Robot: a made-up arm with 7 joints. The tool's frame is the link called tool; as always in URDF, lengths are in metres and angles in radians.
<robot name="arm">
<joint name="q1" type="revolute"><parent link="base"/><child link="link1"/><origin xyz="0.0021 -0.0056 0.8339" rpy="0 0 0"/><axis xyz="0 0 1"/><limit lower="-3.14" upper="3.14" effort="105" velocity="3.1"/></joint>
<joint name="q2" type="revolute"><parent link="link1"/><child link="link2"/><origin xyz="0.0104 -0.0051 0.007" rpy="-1.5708 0 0"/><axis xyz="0 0 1"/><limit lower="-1.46" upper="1.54" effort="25" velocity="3"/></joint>
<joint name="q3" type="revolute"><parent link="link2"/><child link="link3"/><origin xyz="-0.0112 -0.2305 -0.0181" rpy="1.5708 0 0"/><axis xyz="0 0 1"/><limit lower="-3.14" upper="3.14" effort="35" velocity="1.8"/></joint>
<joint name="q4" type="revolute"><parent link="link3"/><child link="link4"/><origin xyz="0.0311 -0.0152 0.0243" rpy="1.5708 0 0"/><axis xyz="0 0 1"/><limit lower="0.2" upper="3.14" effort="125" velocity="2.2"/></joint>
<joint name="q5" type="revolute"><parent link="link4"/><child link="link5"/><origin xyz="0.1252 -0.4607 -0.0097" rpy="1.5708 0 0"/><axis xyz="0 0 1"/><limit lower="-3.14" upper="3.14" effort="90" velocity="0.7"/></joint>
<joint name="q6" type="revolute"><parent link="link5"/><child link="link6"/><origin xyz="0.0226 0.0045 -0.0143" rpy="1.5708 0 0"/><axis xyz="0 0 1"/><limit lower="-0.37" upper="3.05" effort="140" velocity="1.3"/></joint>
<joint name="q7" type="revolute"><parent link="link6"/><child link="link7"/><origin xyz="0.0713 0.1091 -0.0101" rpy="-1.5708 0 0"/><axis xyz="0 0 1"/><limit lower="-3.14" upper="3.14" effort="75" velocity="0.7"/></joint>
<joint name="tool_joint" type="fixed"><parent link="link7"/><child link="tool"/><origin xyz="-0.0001 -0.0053 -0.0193" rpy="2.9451 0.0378 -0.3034"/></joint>
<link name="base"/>
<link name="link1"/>
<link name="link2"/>
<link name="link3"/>
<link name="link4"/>
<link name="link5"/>
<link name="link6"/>
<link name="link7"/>
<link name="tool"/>
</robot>
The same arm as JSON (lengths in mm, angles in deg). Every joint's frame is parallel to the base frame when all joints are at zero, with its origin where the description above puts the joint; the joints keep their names.
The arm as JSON. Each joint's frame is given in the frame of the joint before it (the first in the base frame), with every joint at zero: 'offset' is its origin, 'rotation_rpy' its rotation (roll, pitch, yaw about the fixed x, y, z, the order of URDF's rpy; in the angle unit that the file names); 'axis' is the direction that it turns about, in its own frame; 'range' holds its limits. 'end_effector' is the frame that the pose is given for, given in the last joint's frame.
{"length_unit": "mm", "angle_unit": "deg", "chain": [
  {"id": "q1", "offset": [2.1, -5.6, 833.9], "rotation_rpy": [0.0, 0.0, 0.0], "axis": "+z", "range": [-179.91, 179.91]},
  {"id": "q2", "offset": [10.4, -5.1, 7.0], "rotation_rpy": [0.0, 0.0, 0.0], "axis": "+y", "range": [-83.65, 88.24]},
  {"id": "q3", "offset": [-11.2, -18.1, 230.5], "rotation_rpy": [0.0, 0.0, 0.0], "axis": "+z", "range": [-179.91, 179.91]},
  {"id": "q4", "offset": [31.1, -15.2, 24.3], "rotation_rpy": [0.0, 0.0, 0.0], "axis": "-y", "range": [11.46, 179.91]},
  {"id": "q5", "offset": [125.2, 9.7, -460.7], "rotation_rpy": [0.0, 0.0, 0.0], "axis": "-z", "range": [-179.91, 179.91]},
  {"id": "q6", "offset": [22.6, -4.5, 14.3], "rotation_rpy": [0.0, 0.0, 0.0], "axis": "+y", "range": [-21.2, 174.75]},
  {"id": "q7", "offset": [71.3, -10.1, -109.1], "rotation_rpy": [0.0, 0.0, 0.0], "axis": "-z", "range": [-179.91, 179.91]}
], "end_effector": {"offset": [-0.1, 5.3, 19.3], "rotation_rpy": [-11.26, -2.17, 17.38]}}

